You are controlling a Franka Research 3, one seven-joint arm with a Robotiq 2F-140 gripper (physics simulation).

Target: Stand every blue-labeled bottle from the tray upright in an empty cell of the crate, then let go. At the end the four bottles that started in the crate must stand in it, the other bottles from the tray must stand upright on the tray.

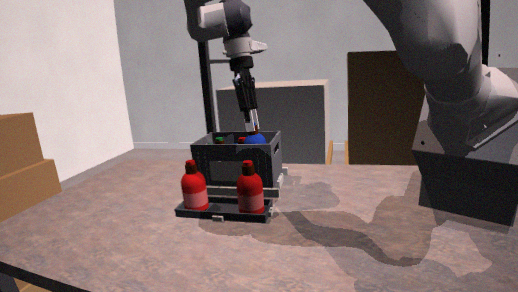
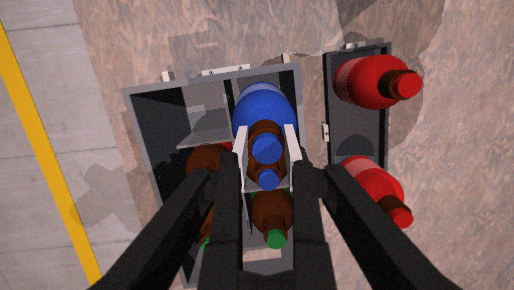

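My gripper [image 1: 252, 124] [image 2: 266, 138] is shut on the neck of a blue bottle [image 1: 255, 139] [image 2: 263, 107]. The bottle is roughly upright in the crate's end cell on the tray side, its shoulder showing above the front wall and its base hidden. The grey crate [image 1: 200, 159] [image 2: 298, 85] also holds a bottle with a blue cap [image 2: 268, 179] right behind the held one, a brown-necked bottle with a green cap [image 2: 276, 239], and a bottle [image 2: 206, 159] with its cap hidden by the gripper. Another green cap [image 2: 205, 243] is partly hidden. The other end cell looks empty.
The dark tray [image 1: 240, 217] [image 2: 354, 125] lies beside the crate. A red bottle [image 1: 250, 192] [image 2: 370, 82] stands at one end, and another red bottle [image 1: 194, 190] [image 2: 372, 180] stands farther along it. Brown boxes [image 1: 25, 180] are at the far left.
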